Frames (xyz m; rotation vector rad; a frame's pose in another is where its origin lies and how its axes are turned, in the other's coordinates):
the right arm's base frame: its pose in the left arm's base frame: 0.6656 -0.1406 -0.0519 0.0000 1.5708 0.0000
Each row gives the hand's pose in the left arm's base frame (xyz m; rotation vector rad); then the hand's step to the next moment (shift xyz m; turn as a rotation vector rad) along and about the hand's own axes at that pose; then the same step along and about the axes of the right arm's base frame.
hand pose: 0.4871 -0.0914 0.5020 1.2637 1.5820 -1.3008
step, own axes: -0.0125 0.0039 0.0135 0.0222 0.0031 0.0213
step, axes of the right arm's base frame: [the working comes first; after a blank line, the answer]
step, axes of the left arm's base frame: 0.0063 -0.0161 0.0075 -0.0040 -0.0153 -0.0265

-0.0075 -0.0161 0.0063 0.0265 -0.0153 -0.0040
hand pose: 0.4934 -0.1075 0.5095 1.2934 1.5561 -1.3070
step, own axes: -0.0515 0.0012 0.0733 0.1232 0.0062 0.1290
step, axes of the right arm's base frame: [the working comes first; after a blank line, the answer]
step, axes of the left arm's base frame: 0.0080 -0.0836 0.0312 -0.0334 -0.0955 -0.1471

-0.0312 -0.0836 0.0080 0.1471 -0.0955 -0.0334
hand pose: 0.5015 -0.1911 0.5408 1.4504 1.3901 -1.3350
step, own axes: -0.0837 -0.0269 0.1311 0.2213 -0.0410 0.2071
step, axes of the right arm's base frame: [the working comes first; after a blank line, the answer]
step, axes of the left arm's base frame: -0.0424 -0.1408 0.0573 -0.1060 -0.1393 -0.2508

-0.0573 -0.1408 -0.0424 0.2508 -0.1393 -0.1060
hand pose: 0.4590 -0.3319 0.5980 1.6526 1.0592 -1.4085
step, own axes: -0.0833 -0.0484 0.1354 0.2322 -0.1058 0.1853
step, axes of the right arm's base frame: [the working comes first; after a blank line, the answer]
step, axes of the left arm's base frame: -0.1049 -0.1135 0.0611 -0.1554 -0.0914 -0.2587

-0.0611 -0.1135 -0.1049 0.2587 -0.0914 -0.1554
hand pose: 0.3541 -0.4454 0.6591 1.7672 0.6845 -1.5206
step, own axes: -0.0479 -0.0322 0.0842 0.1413 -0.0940 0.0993
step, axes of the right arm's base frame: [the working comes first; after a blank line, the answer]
step, axes of the left arm's base frame: -0.0849 -0.0439 0.0360 -0.1091 -0.0268 -0.1614

-0.0360 -0.0439 -0.0849 0.1614 -0.0268 -0.1091
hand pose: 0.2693 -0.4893 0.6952 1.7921 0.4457 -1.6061
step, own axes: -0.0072 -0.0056 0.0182 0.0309 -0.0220 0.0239
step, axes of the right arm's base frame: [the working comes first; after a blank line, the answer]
step, axes of the left arm's base frame: -0.0183 -0.0071 0.0054 -0.0264 -0.0063 -0.0357

-0.0054 -0.0071 -0.0183 0.0357 -0.0063 -0.0264
